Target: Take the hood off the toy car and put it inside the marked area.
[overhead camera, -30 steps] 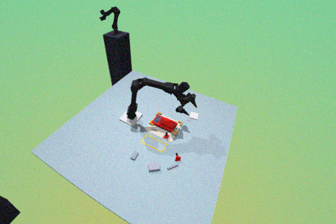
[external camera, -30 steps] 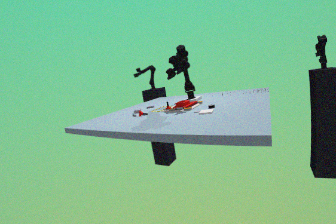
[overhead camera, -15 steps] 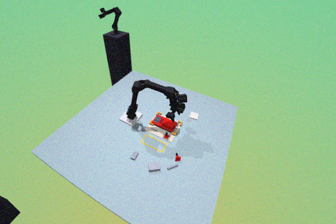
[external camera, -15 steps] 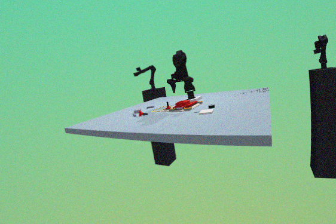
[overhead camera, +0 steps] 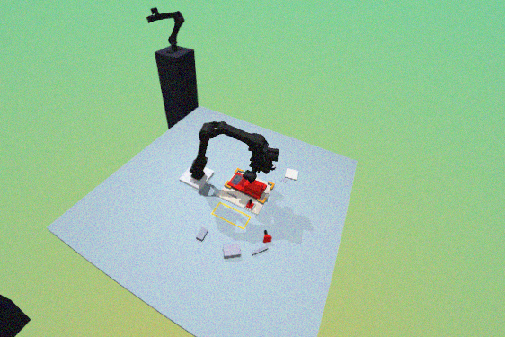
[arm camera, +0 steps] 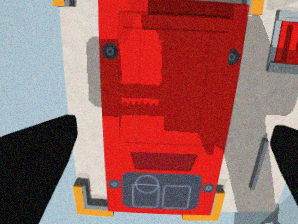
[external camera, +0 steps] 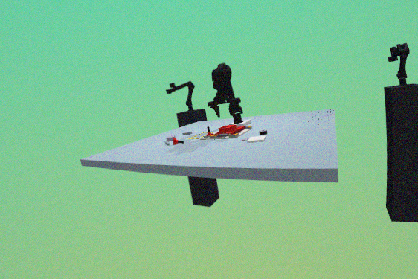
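Now: gripper tip 6 cm above the red hood. The rest, counted from my gripper tip: white plate 22 cm to the left, 16 cm ahead, 10 cm below.
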